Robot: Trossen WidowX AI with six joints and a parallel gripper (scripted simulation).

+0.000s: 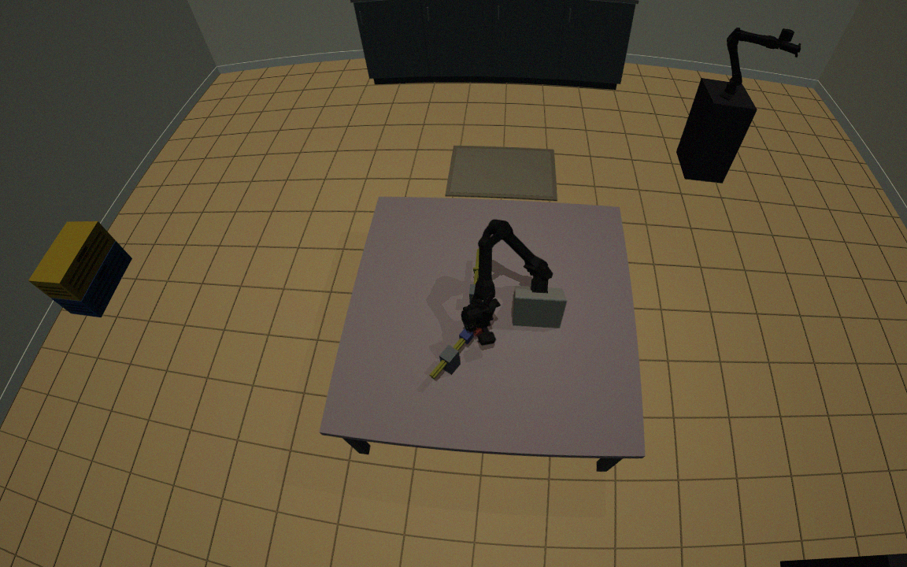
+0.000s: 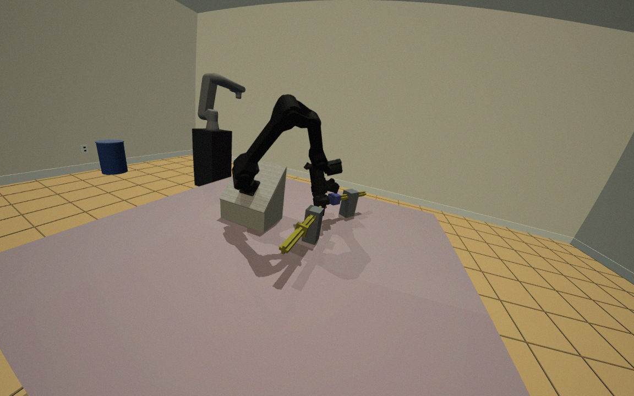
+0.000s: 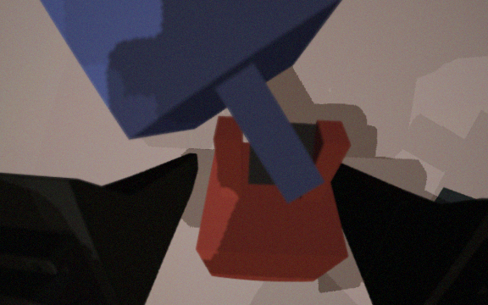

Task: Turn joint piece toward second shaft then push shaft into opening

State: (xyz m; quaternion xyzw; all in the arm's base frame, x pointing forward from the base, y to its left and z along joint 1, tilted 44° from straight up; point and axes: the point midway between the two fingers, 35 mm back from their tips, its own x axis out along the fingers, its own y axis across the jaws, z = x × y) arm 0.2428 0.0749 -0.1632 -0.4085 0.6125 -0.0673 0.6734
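My gripper tip is now 10 mm past the red joint piece and 40 mm below it.
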